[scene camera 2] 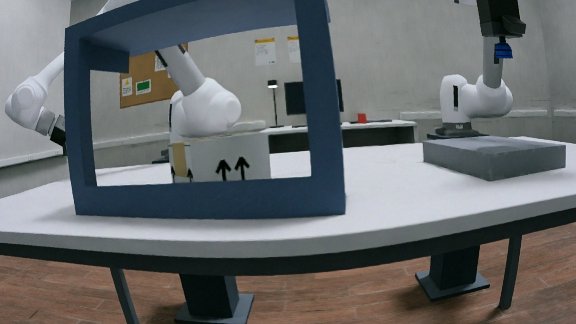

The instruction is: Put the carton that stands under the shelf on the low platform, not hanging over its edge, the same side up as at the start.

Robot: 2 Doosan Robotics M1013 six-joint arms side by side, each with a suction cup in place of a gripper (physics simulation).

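Places are measured from the left arm's base along level axes (x up, y right, z ahead), in metres.
Pixels of known places: left hand, its tool point: [504, 57]; left arm's base, origin of its link: [457, 134].
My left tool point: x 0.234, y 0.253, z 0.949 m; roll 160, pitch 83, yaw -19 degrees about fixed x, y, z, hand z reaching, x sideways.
Ahead of a thing's pixels: the offset from my left tool point to its top centre. "pt": to the spot under its first point.
A white carton @(dx -0.131, dy +0.585, dz +0.083 m) [255, 155] with black arrows pointing up and a tan tape strip stands upright on the table, seen through the blue shelf @(pt dx -0.209, dy +0.578, dz +0.183 m) [210, 201]; its lower edge is hidden by the shelf's bottom beam. The low grey platform @(dx -0.186, dy +0.035, dz -0.053 m) [525, 162] lies at the right of the table with nothing on it. My left gripper [503, 51], a blue suction cup, hangs high above the platform, open and empty. My right gripper [59, 134] is at the far left, its cup hidden behind the shelf's left post; the carton is well apart from it.
The shelf's posts, top and bottom beam frame the carton on the near side. The right arm's white links [207, 105] show behind the shelf, above the carton. The white table's front edge [240, 247] runs along the near side. A desk with a monitor [296, 98] stands behind.
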